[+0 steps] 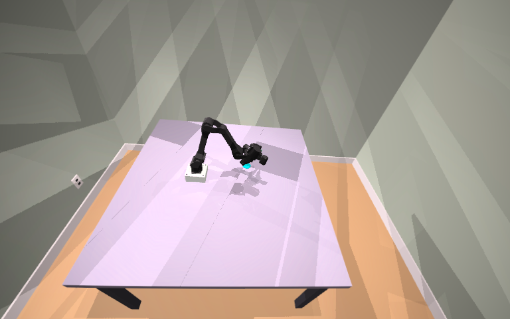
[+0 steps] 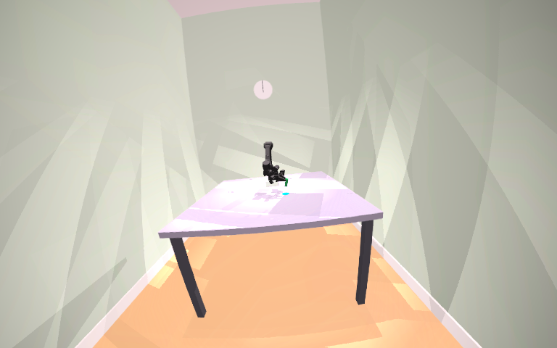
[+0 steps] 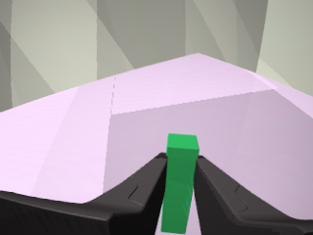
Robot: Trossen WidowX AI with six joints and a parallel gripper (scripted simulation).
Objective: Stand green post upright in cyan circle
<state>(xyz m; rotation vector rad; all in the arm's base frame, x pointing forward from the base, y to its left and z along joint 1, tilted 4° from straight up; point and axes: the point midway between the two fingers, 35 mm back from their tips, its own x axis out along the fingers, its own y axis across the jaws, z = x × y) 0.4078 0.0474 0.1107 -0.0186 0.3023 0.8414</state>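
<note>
The cyan circle lies 140 mm below my gripper tip and 80 mm behind it. From my gripper tip the other things lie so: green post (20 mm below).
</note>
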